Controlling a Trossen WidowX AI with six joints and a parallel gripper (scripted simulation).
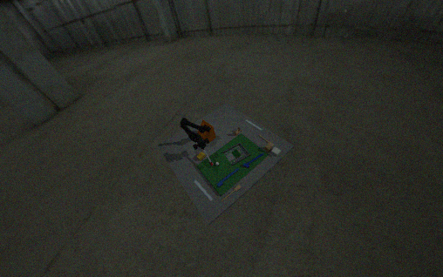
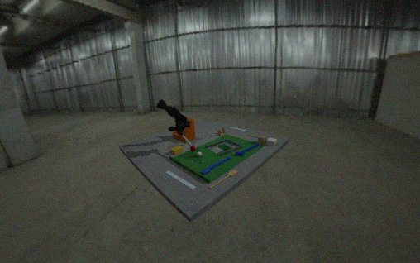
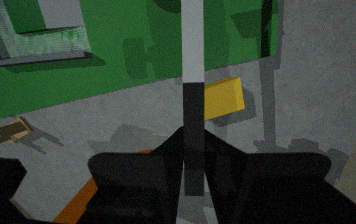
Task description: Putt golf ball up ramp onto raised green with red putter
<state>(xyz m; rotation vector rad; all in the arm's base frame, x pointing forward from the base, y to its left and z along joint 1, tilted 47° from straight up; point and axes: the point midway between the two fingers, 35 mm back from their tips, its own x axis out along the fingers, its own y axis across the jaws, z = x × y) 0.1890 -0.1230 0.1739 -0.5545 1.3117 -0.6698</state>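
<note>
Right now my gripper tip is 60 mm to the left of the yellow block and 120 mm above it. Round my gripper tip: green mat 290 mm ahead, 200 mm to the left, 140 mm below; white golf ball 220 mm ahead, 30 mm to the left, 120 mm below.
</note>
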